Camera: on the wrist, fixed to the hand. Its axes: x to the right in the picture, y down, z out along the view.
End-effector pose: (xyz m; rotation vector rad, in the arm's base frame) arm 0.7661 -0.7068 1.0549 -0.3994 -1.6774 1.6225
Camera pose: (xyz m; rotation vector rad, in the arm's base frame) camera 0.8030 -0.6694 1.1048 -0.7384 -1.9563 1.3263
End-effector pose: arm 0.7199 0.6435 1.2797 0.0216 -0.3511 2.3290
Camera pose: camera 0.7496 0.7017 1.2484 -0.2711 -0.7907 2.3155
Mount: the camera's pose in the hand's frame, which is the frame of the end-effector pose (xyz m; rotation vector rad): 0.0158 -0.0521 -0.0478 -0.3970 0.0650 0.1048
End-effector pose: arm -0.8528 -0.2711 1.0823 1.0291 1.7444 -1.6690
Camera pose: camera -0.8972 -0.2191 1.1062 0.9747 1.9256 -1.1719
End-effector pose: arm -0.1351 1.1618 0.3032 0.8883 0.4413 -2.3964
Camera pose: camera -0.1521 1.2200 0.2636 0.7862 0.8391 -2.0861
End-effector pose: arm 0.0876 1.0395 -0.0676 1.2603 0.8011 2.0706
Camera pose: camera 0.0468 1.0759 -0.1152 1.0365 0.3291 2.2239
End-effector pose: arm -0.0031 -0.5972 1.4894 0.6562 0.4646 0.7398
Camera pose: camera 0.0028 -0.5965 1.4172 0.2864 0.3306 0.9243
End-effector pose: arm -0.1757 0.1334 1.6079 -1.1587 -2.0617 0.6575
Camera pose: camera -0.1733 0.1271 1.6800 -1.4956 -2.1449 0.2556
